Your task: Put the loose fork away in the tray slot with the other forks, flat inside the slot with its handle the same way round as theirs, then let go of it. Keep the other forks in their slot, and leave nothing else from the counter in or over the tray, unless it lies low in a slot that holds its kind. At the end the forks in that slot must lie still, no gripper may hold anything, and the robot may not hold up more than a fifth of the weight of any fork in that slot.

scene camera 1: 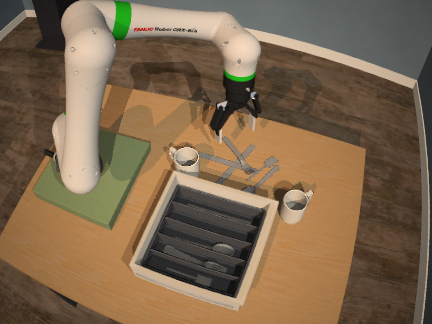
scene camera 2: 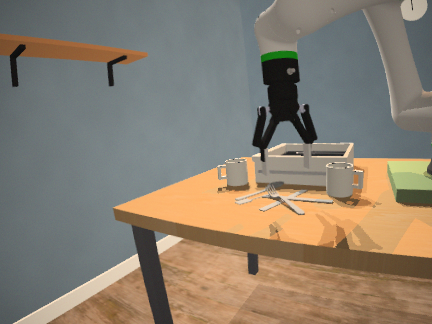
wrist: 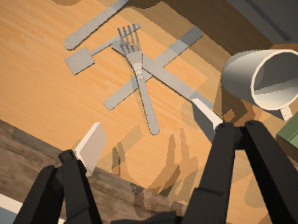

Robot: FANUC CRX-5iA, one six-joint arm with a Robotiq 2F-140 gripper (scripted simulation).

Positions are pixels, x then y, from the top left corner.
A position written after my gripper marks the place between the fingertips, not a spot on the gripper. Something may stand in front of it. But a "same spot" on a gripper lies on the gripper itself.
My gripper shows in scene camera 1, in scene camera 2 and in the wrist view [147, 120]. The same spot on my gripper: [scene camera 1: 217, 122] is [scene camera 2: 305, 127].
